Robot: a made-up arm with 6 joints.
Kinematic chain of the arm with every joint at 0, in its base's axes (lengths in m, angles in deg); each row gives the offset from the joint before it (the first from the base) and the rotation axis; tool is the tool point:
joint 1: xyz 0 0 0.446 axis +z
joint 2: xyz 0 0 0 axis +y
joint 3: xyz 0 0 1.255 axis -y
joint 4: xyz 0 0 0 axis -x
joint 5: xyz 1.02 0 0 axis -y
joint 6: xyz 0 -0.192 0 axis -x
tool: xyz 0 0 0
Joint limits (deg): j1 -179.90..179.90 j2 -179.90..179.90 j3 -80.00..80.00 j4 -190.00..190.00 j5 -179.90..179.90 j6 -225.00..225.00
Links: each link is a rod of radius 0.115 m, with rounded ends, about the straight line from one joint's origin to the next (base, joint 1, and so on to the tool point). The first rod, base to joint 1, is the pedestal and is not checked.
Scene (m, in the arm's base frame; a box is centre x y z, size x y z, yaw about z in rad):
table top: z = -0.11
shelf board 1: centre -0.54 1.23 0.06 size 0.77 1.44 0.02 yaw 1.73
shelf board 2: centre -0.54 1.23 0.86 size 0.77 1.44 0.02 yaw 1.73
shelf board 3: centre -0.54 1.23 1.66 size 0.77 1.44 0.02 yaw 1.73
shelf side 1: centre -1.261 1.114 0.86 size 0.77 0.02 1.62 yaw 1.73
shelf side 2: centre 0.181 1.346 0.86 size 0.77 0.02 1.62 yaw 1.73
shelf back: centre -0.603 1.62 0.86 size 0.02 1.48 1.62 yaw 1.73
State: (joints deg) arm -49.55 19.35 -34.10 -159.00 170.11 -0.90
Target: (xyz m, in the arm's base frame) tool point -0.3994 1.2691 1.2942
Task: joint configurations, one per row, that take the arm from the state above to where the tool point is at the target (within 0.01 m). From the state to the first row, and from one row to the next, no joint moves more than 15 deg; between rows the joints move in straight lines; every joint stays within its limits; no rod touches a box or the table.
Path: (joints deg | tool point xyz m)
1: -35.95 16.02 -34.11 -159.35 170.11 -0.90 | 0.8731 -0.4113 0.8260
2: -22.35 12.68 -34.11 -159.70 170.11 -0.90 | 0.9243 -0.1853 0.8814
3: -8.74 9.35 -34.12 -160.06 170.11 -0.90 | 0.9161 0.0418 0.9351
4: 4.86 6.01 -34.13 -160.41 170.11 -0.90 | 0.8512 0.2539 0.9873
5: 18.46 2.68 -34.14 -160.76 170.11 -0.90 | 0.7368 0.4371 1.0377
6: 32.06 -0.65 -34.14 -161.11 170.11 -0.90 | 0.5834 0.5797 1.0863
7: 45.66 -3.99 -34.15 -161.47 170.11 -0.90 | 0.4037 0.6736 1.1327
8: 59.26 -7.32 -34.16 -161.82 170.11 -0.90 | 0.2129 0.7148 1.1768
9: 72.87 -10.66 -34.17 -162.17 170.11 -0.90 | 0.0255 0.7034 1.2185
10: 86.47 -13.99 -34.17 -162.52 170.11 -0.90 | -0.1437 0.6442 1.2578
11: 100.07 -17.32 -34.18 -162.88 170.11 -0.90 | -0.2832 0.5450 1.2942
12: 99.82 -6.00 -23.32 -164.96 170.11 -0.90 | -0.3239 0.7840 1.3429
13: 99.57 5.33 -12.46 -167.04 170.11 -0.90 | -0.3632 1.0286 1.3429
14: 99.32 16.66 -1.61 -169.11 170.11 -0.90 | -0.3993 1.2691 1.2941

